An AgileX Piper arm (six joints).
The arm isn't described. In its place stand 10 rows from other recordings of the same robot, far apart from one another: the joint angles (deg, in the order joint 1, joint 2, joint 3, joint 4, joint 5, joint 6), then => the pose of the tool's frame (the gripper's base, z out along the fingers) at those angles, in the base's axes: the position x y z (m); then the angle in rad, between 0 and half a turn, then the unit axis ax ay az.
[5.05, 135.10, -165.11, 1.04, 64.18, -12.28] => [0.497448 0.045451 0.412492 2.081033 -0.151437 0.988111 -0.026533]
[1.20, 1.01, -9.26, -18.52, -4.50, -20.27] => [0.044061 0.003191 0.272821 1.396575 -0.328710 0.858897 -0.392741]
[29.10, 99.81, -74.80, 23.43, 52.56, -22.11] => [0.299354 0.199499 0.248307 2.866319 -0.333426 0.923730 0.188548]
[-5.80, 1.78, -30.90, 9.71, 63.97, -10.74] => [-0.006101 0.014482 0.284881 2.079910 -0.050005 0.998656 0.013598]
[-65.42, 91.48, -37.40, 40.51, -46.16, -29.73] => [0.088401 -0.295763 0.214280 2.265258 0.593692 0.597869 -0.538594]
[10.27, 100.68, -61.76, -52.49, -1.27, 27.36] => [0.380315 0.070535 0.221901 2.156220 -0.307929 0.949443 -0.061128]
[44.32, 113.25, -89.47, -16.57, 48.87, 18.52] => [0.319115 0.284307 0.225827 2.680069 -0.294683 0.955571 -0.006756]
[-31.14, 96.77, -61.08, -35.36, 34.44, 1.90] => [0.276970 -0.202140 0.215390 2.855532 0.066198 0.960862 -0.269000]
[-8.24, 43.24, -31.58, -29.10, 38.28, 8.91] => [0.132220 -0.046851 0.280116 2.378995 0.013087 0.972161 -0.233947]
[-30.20, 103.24, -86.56, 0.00, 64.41, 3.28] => [0.323365 -0.188203 0.271468 2.905578 0.287913 0.957236 -0.028376]
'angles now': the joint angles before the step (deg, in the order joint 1, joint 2, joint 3, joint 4, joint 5, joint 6). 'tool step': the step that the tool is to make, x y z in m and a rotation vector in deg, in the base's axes. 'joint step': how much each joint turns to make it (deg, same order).
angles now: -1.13, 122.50, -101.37, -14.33, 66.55, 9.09
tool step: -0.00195, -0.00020, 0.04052, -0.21, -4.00, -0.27
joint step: 0.00, -3.09, -3.76, 0.10, 2.83, -0.45
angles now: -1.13, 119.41, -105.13, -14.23, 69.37, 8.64
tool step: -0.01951, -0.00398, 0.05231, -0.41, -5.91, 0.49
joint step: -0.60, -6.97, 0.00, 0.10, 0.76, -1.36
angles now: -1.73, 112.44, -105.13, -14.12, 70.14, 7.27
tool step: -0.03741, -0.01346, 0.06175, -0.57, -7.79, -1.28
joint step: -2.20, -9.58, 1.15, 0.22, 0.37, -1.11
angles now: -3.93, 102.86, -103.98, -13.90, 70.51, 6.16
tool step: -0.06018, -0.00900, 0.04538, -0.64, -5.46, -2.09
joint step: -2.28, -12.34, 6.25, 0.00, 0.52, -0.36
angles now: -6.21, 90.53, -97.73, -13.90, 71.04, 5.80
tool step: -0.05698, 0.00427, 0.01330, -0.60, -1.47, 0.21
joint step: -0.39, -11.31, 9.09, 0.00, 0.51, -0.88
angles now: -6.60, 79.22, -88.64, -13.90, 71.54, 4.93
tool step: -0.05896, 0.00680, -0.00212, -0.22, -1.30, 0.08
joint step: 0.00, -12.00, 10.54, 0.00, 0.12, -0.14
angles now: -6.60, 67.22, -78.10, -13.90, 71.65, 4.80
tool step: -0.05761, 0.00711, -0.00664, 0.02, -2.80, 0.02
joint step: 0.00, -12.15, 9.04, 0.33, 0.34, 0.00
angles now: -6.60, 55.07, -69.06, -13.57, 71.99, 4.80
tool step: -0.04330, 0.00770, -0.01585, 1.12, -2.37, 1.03
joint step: -0.01, -10.13, 7.80, 1.82, 0.00, -0.53
